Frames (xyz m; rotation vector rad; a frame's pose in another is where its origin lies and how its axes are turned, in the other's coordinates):
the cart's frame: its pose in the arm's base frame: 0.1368 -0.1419 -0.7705 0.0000 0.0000 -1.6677
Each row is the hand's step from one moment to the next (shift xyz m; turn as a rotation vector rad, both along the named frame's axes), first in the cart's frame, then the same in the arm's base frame.
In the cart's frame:
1: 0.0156 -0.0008 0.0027 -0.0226 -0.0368 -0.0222
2: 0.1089 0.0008 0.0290 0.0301 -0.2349 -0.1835
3: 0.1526 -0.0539 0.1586 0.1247 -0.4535 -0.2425
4: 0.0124 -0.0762 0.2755 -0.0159 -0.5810 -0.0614
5: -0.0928 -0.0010 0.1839 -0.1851 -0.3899 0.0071
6: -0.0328 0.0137 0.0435 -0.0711 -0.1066 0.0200
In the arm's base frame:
1: -0.0023 -0.0154 0.0027 -0.0344 0.0261 -0.0222
2: -0.0097 -0.1085 0.0290 -0.2367 -0.0072 -0.1835
3: -0.0684 -0.1467 0.1586 -0.4634 -0.0802 -0.2425
4: -0.0770 -0.0050 0.2755 -0.5767 0.0720 -0.0614
5: 0.0080 0.0925 0.1839 -0.3702 0.2220 0.0071
6: 0.0168 0.0313 0.0435 -0.0992 0.0811 0.0200

